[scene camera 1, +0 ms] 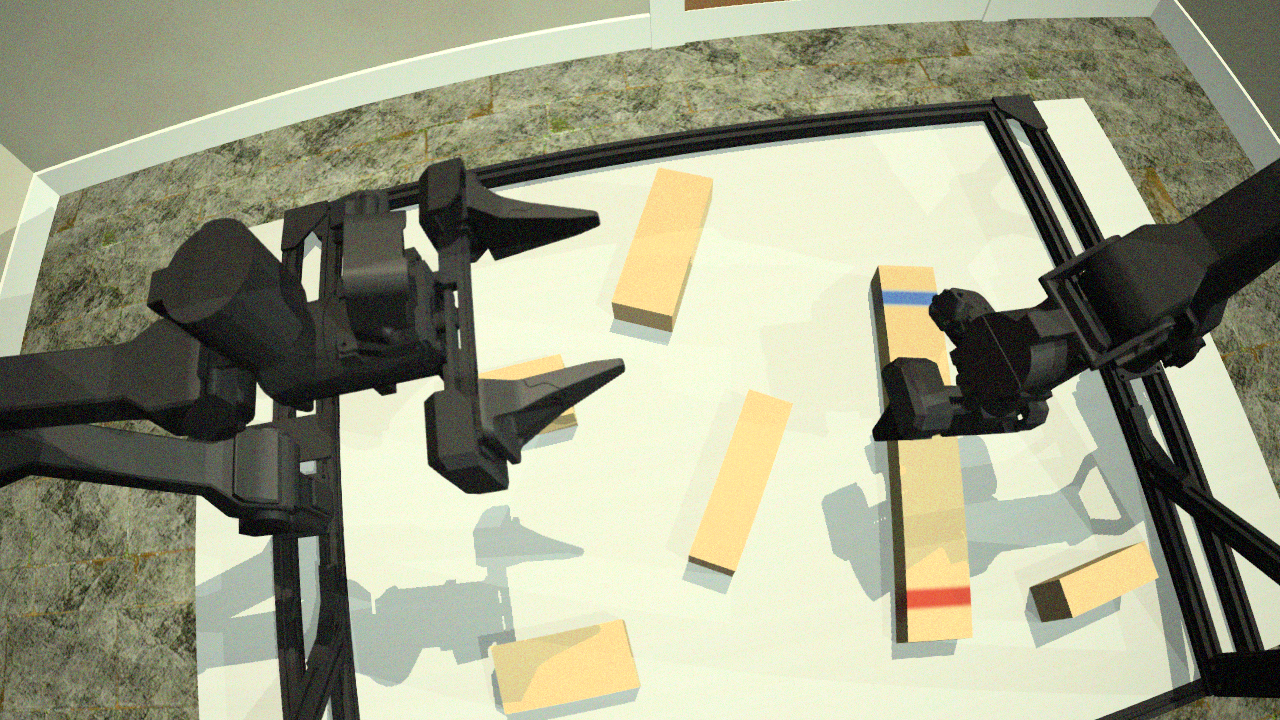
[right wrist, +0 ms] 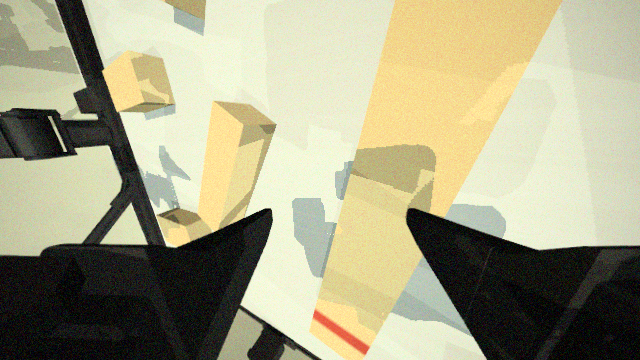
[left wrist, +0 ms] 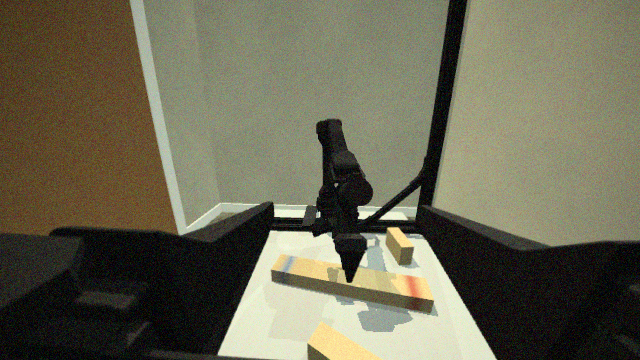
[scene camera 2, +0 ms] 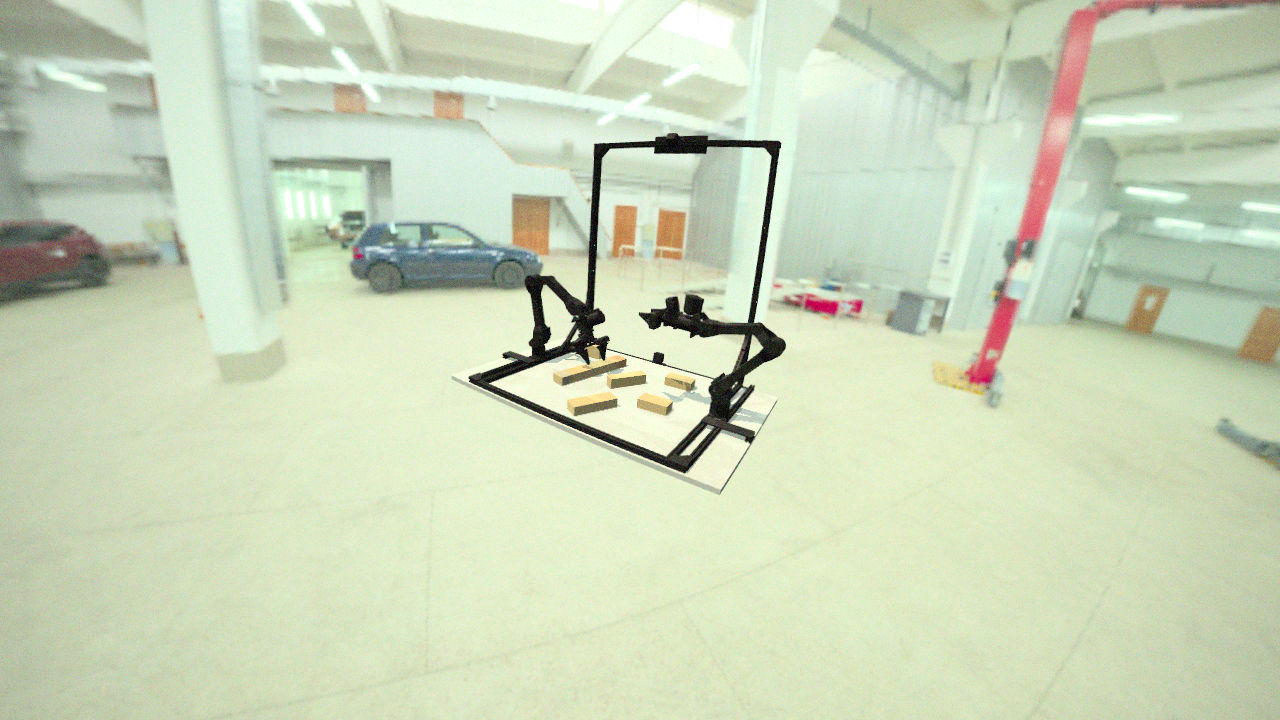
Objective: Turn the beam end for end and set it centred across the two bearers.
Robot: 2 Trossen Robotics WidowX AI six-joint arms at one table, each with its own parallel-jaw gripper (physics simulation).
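Places are measured from the left arm's base along level axes (x right, y back, z down), in centimetres.
Pixels of known places: left gripper, between the fingertips: (scene camera 1: 611, 287) (left wrist: 345, 210) (scene camera 2: 645, 311); right gripper, between the fingertips: (right wrist: 339, 214) (left wrist: 346, 275) (scene camera 2: 596, 362); left arm's base, origin of its link: (scene camera 1: 303, 506) (right wrist: 109, 132) (scene camera 2: 719, 414); right arm's base, origin of its link: (scene camera 2: 538, 356).
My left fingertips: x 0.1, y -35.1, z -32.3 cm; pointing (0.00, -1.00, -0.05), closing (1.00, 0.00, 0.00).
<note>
Ahead of a thing's pixels: the offset from my left fingertips to its top centre.
The long beam @[dy -27.3, dx +4.5, dz +30.5 cm] (scene camera 1: 930, 510) (scene camera 2: 572, 374) (left wrist: 312, 270) (right wrist: 440, 100) lies flat on the white table at the right of scene camera 1, its blue band at the upper end and red band at the lower. My right gripper (scene camera 1: 953, 431) (scene camera 2: 594, 358) (right wrist: 339, 214) is open above the beam, partly hiding its middle. My left gripper (scene camera 1: 611, 291) (scene camera 2: 646, 317) is open and empty, high above the table's left side. Plain blocks lie near mid-table: a wider one @[dy -6.5, dx -22.3, dz +30.5 cm] (scene camera 1: 662, 241) (scene camera 2: 592, 404) and a narrower one @[dy -8.7, dx +4.5, dz +29.9 cm] (scene camera 1: 741, 483) (scene camera 2: 626, 380) (right wrist: 235, 165). Which blocks are the bearers, I cannot tell.
A short block @[dy +10.0, dx +18.7, dz +30.5 cm] (scene camera 1: 565, 667) (scene camera 2: 680, 382) lies at the lower left of scene camera 1. Another block @[dy +11.8, dx -7.5, dz +30.5 cm] (scene camera 1: 528, 368) (scene camera 2: 655, 404) is partly hidden under a left finger. A small block @[dy -40.9, dx +22.5, dz +28.0 cm] (scene camera 1: 1105, 582) (left wrist: 400, 247) lies right of the beam. A black frame (scene camera 1: 733, 136) edges the table.
</note>
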